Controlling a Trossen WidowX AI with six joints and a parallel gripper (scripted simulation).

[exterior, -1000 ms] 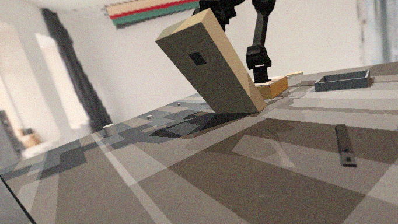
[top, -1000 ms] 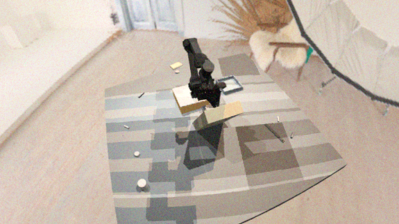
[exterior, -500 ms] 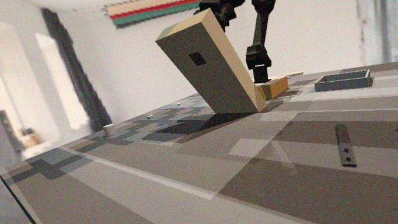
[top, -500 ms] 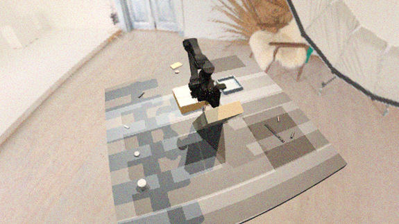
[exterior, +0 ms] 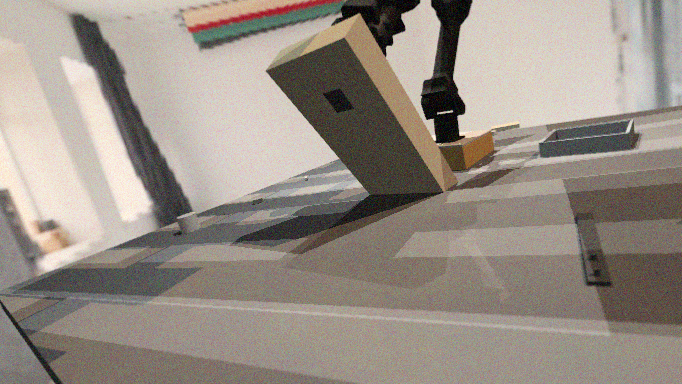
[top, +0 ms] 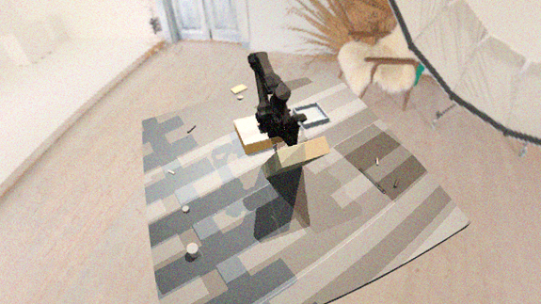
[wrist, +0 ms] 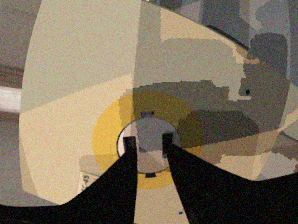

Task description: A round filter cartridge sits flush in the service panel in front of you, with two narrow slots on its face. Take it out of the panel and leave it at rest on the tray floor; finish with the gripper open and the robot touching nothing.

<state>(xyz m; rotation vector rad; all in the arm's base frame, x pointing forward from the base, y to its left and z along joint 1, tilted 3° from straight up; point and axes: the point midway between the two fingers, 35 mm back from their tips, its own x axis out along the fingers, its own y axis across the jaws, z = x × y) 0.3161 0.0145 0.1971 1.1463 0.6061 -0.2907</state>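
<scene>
My gripper tip is 20 mm short of the grey filter cartridge and 10 mm above it. Round my gripper tip: tan service panel (30 mm behind, 80 mm below); tray (420 mm behind, 250 mm to the left, 230 mm below).
</scene>
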